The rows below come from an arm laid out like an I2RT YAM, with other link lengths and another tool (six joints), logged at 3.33 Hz.
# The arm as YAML. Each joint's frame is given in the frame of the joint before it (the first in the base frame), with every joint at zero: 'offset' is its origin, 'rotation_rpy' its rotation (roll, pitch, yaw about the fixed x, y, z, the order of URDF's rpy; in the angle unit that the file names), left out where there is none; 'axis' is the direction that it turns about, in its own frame. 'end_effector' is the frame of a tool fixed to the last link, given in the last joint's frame.
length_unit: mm
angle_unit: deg
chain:
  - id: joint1
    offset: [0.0, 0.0, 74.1]
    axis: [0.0, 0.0, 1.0]
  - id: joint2
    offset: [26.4, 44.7, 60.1]
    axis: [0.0, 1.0, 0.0]
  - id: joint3
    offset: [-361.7, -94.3, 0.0]
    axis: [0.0, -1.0, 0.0]
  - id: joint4
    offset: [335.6, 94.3, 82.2]
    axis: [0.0, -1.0, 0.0]
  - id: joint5
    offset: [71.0, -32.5, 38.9]
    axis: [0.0, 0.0, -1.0]
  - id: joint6
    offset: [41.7, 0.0, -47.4]
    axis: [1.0, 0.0, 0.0]
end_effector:
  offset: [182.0, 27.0, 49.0]
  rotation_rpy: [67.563, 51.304, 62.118]
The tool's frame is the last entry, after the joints.
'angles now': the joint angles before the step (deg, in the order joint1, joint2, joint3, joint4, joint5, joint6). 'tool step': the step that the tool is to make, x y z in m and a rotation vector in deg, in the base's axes. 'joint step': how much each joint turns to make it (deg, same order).
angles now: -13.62 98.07 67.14 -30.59 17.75 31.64
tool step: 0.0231 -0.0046 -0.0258 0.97 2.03 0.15
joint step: -0.09 5.81 3.78 -0.17 -0.52 0.00
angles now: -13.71 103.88 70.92 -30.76 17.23 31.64
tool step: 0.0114 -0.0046 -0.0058 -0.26 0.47 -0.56
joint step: 0.08 2.46 2.28 -0.35 0.61 0.44
